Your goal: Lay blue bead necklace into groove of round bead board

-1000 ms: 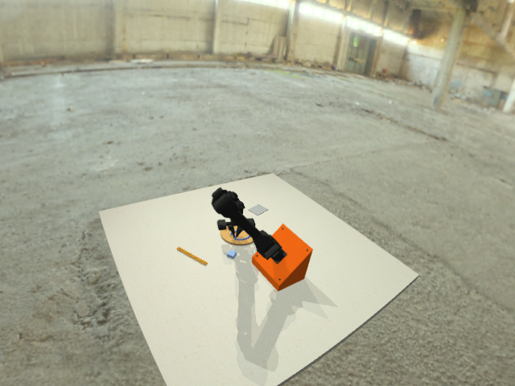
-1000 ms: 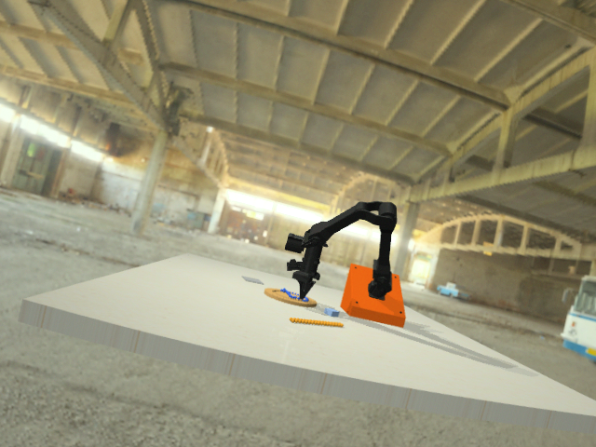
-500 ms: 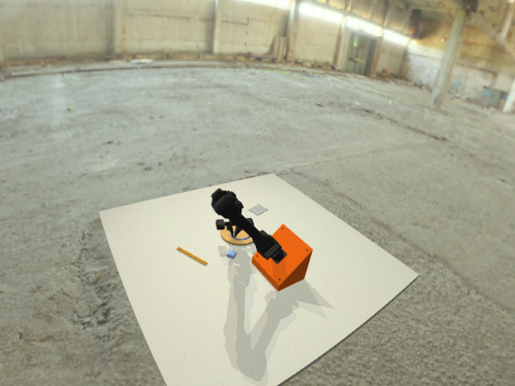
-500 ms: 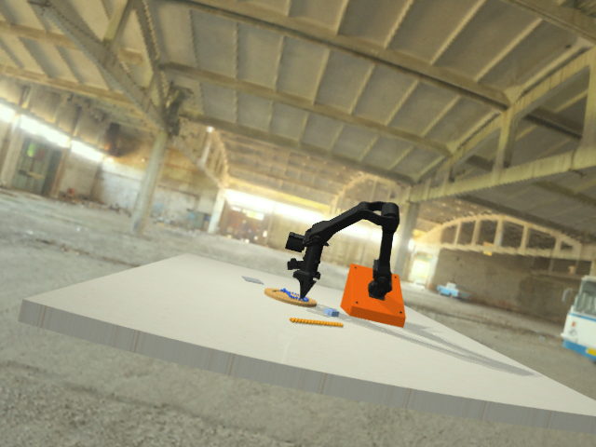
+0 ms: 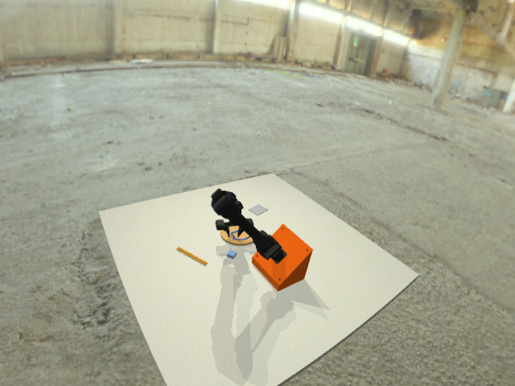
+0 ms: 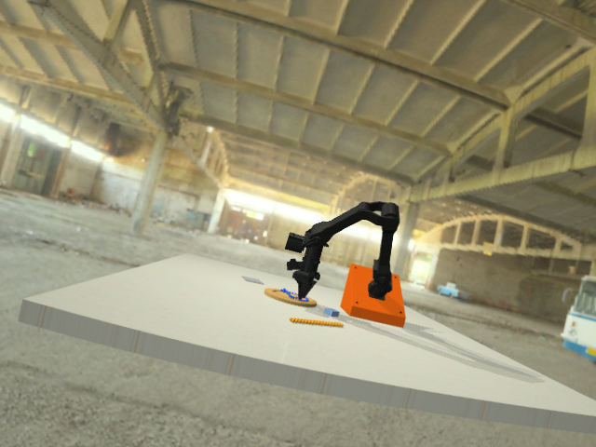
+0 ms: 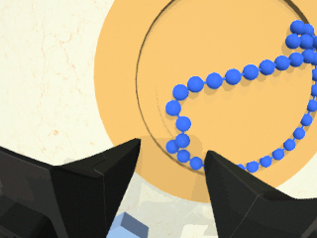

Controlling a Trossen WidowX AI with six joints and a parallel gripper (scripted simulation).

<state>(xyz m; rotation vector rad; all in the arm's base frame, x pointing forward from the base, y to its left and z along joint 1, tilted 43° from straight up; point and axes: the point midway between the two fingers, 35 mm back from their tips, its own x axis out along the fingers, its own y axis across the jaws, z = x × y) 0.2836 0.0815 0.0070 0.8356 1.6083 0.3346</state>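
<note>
Now: the round tan bead board 50 mm to the right of my gripper tip, 30 mm ahead of it and 10 mm below it. The rest, counted from my gripper tip: flat grey tile (280 mm to the right, 190 mm ahead, 20 mm below); small light-blue block (100 mm behind, 70 mm to the left, 10 mm below).
</note>
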